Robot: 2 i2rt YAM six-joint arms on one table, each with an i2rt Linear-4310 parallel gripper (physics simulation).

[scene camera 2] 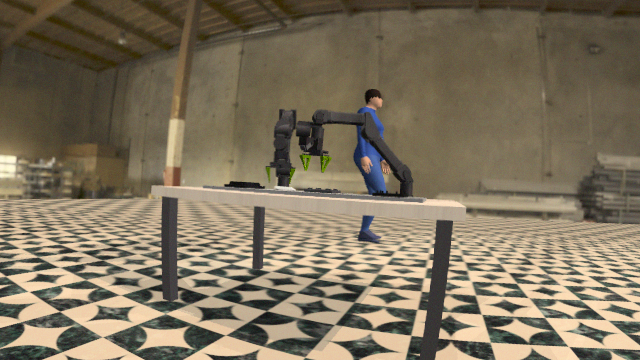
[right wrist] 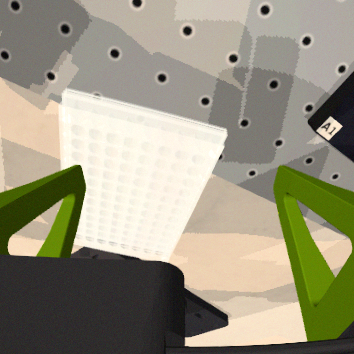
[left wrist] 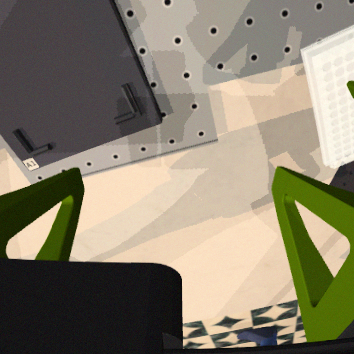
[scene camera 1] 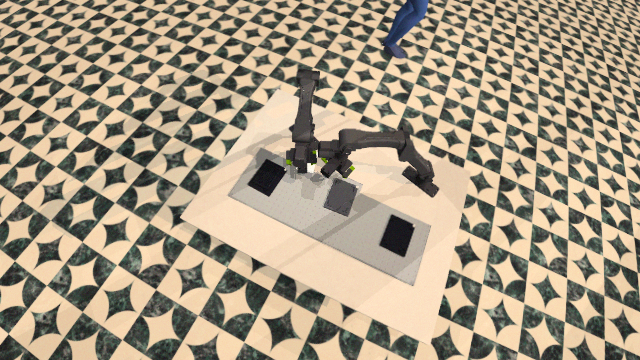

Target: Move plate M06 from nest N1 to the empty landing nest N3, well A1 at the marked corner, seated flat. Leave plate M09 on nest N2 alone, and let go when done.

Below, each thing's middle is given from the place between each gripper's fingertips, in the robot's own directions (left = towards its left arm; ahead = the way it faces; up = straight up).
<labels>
The white well plate (right wrist: 144,169) is 40 mm behind my left hand, 160 mm to the right of it and 90 mm below it. Also, from my left hand: black nest (scene camera 1: 397,236): 150 mm ahead, 370 mm to the left, 80 mm below.
The white well plate is 50 mm behind my right hand, 10 mm to the left of it and 30 mm below it. Also, from my right hand: black nest: 140 mm ahead, 540 mm to the left, 20 mm below.
</labels>
